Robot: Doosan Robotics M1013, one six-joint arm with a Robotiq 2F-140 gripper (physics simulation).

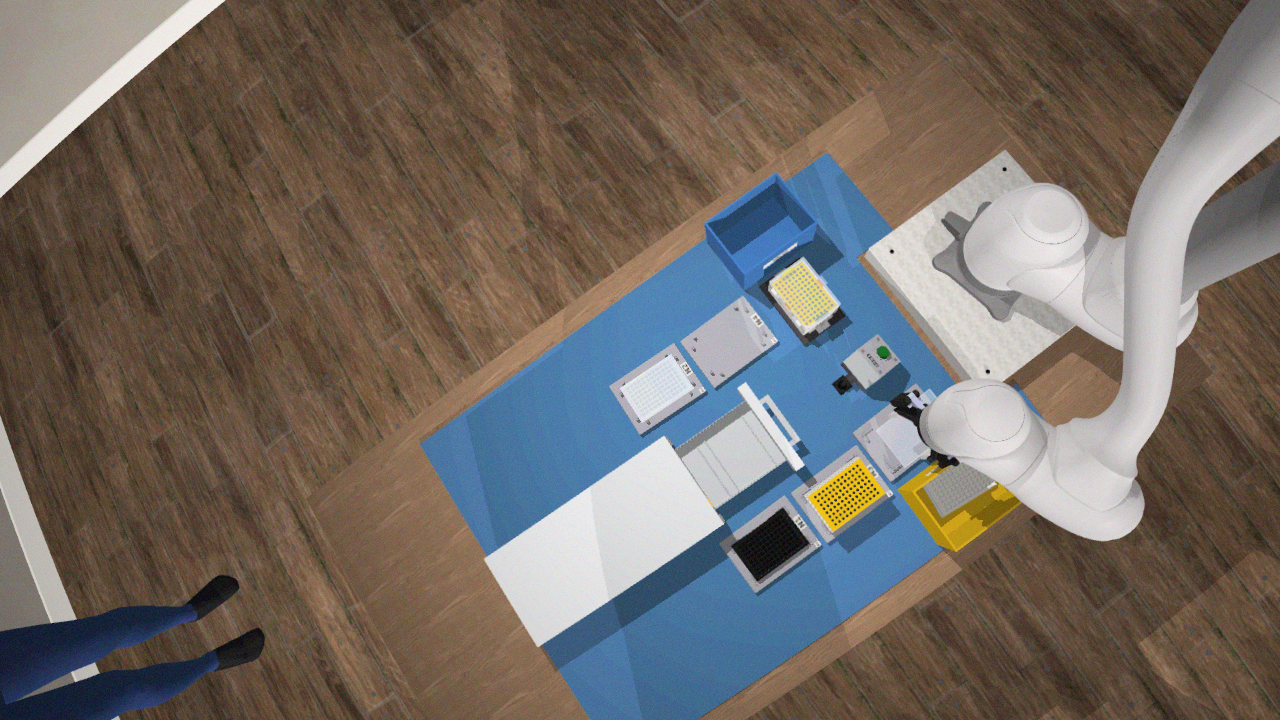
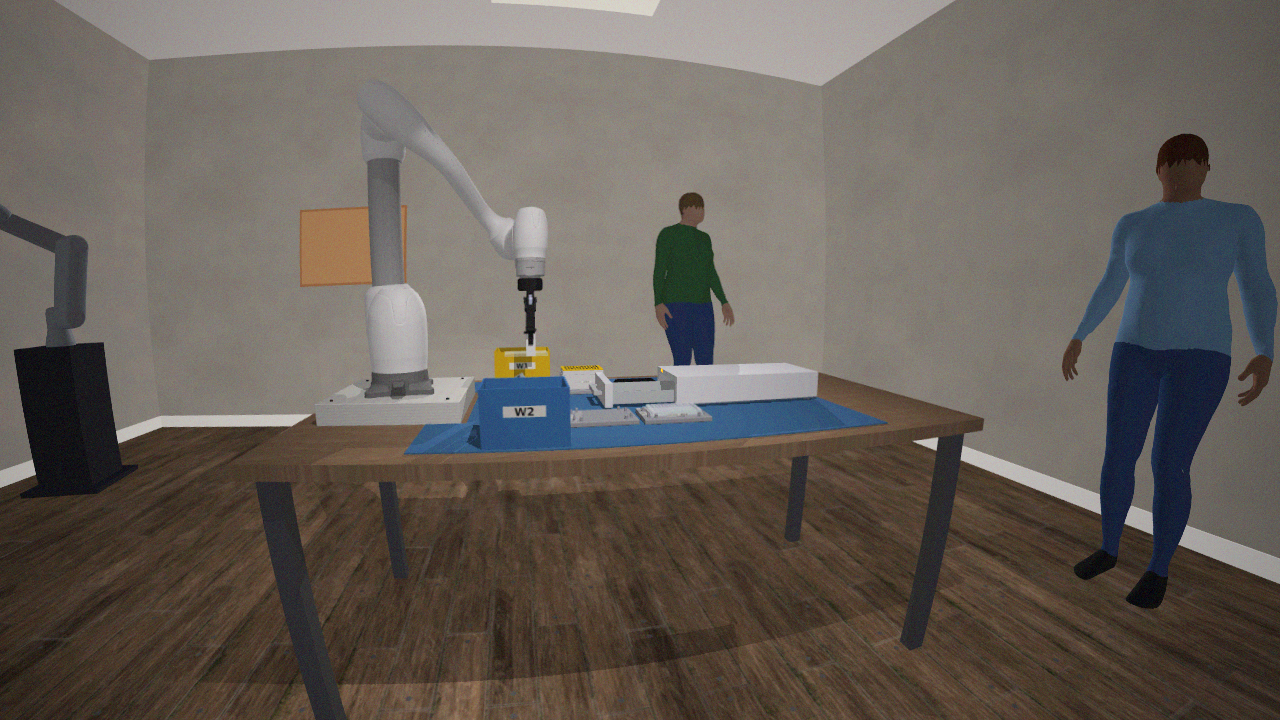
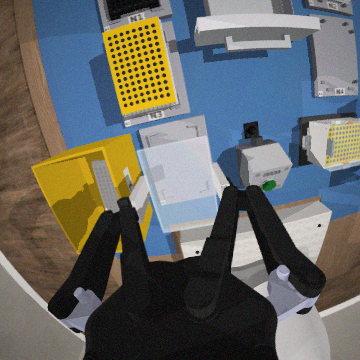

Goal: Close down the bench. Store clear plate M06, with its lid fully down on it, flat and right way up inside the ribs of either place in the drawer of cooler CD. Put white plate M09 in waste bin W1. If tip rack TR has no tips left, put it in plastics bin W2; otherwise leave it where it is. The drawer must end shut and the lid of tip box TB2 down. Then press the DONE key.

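Frame: origin at the arm's base, x ahead, y left, z up, level; metres.
Seen in the pictures: gripper, between the fingertips: [image 1: 910,432] [image 2: 530,354] [image 3: 179,178]; arm's base, origin of its link: [image 1: 992,260] [image 2: 401,390] [image 3: 263,276].
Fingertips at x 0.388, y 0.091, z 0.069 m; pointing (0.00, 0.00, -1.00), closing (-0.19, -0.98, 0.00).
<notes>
Offsets run from my fingertips to a thing's top centre.
My gripper [image 1: 926,434] [image 2: 529,340] [image 3: 179,178] is shut on a clear lid @(dx -0.014, dy +0.003, dz +0.007 m) [image 3: 177,172], holding it flat above a grey nest @(dx -0.014, dy +0.005, dz -0.102 m) [image 3: 197,125]. A pale plate with wells, apparently clear plate M06 @(dx +0.260, dy -0.418, dz -0.094 m) [image 1: 657,389], sits without a visible lid on nest N2. A pale plate, apparently M09 @(dx -0.013, dy +0.149, dz -0.102 m) [image 1: 957,490] [image 3: 104,185], is tilted in yellow bin W1 @(dx +0.003, dy +0.155, dz +0.000 m) [image 1: 951,537] [image 3: 85,150]. Yellow rack TR @(dx +0.160, dy -0.003, dz -0.048 m) [image 1: 845,495] [image 3: 140,67] on N3 shows dark holes and no visible tips. The drawer [image 1: 733,456] [image 3: 255,25] is open and empty. Tip box TB2 @(dx -0.078, dy -0.323, dz -0.043 m) [image 1: 803,295] [image 3: 342,145] appears covered.
White cooler CD [image 1: 604,541] [image 2: 742,383] stands behind the drawer. Blue bin W2 @(dx -0.116, dy -0.475, dz +0.000 m) [image 1: 741,259] [image 2: 523,429] stands beside TB2. The DONE box @(dx -0.070, dy -0.137, dz -0.036 m) [image 1: 863,365] [image 3: 262,160] has a green key @(dx -0.092, dy -0.133, dz -0.046 m) [image 1: 882,352] [image 3: 269,185]. A black plate @(dx +0.330, dy -0.038, dz -0.094 m) [image 1: 769,544] sits on N1; nest N4 @(dx +0.087, dy -0.377, dz -0.098 m) [image 1: 729,340] [image 3: 337,55] holds no plate.
</notes>
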